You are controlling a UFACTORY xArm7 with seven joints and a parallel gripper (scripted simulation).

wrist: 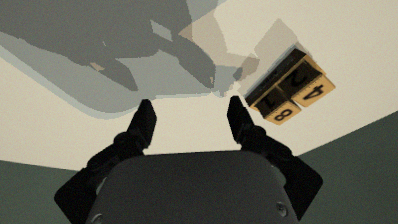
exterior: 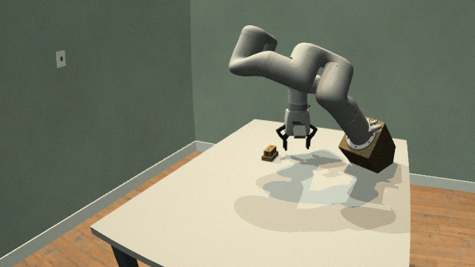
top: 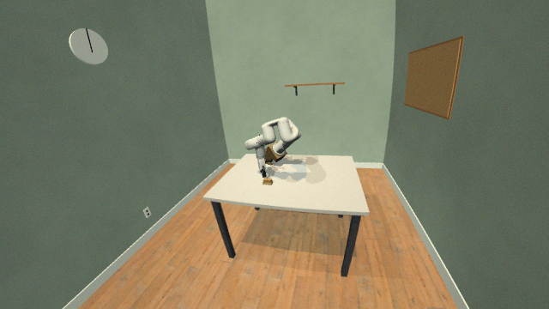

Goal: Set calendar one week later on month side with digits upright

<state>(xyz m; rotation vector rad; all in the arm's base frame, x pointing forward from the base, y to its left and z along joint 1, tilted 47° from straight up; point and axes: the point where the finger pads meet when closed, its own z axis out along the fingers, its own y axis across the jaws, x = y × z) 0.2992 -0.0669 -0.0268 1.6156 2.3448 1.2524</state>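
Right now my hand is 90 mm short of the digit cube, 50 mm to the right of it and 10 mm above it. Round my hand: wooden calendar tray (90 mm ahead, 60 mm to the left, 30 mm below).
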